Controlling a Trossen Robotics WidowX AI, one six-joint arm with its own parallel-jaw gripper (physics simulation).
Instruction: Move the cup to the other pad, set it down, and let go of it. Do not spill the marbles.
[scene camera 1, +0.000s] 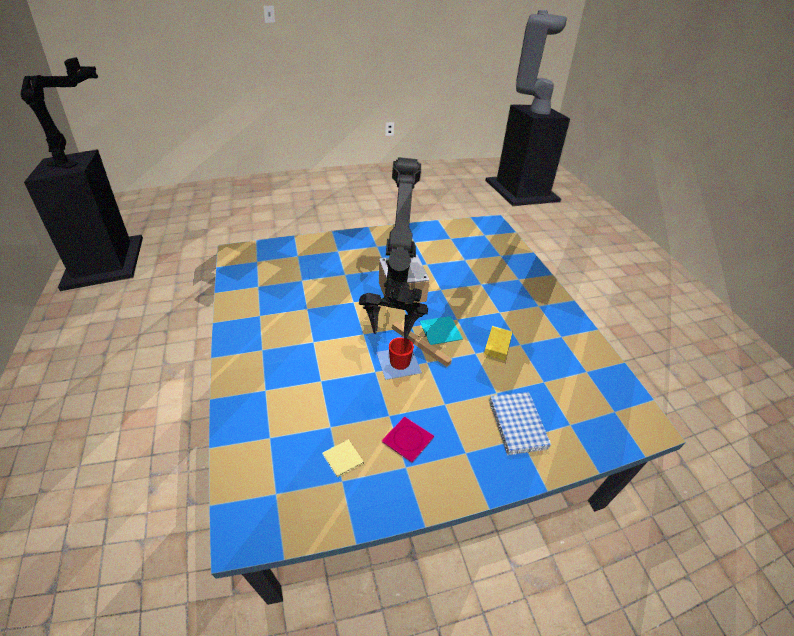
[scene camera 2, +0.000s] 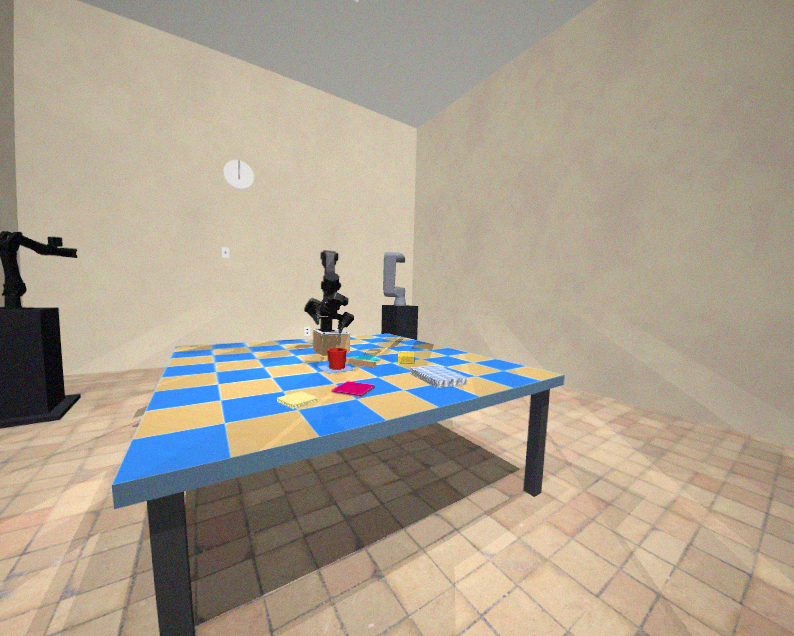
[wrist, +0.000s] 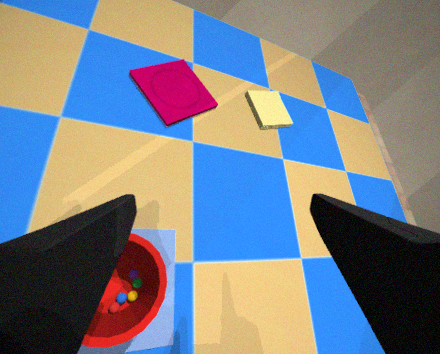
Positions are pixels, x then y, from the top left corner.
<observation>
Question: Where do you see a red cup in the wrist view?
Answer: At 133, 317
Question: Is my gripper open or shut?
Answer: Open.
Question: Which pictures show my gripper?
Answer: Scene camera 1, scene camera 2 and the wrist view: all of them.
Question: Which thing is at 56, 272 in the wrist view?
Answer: My gripper.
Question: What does my gripper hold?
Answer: Nothing.
</observation>
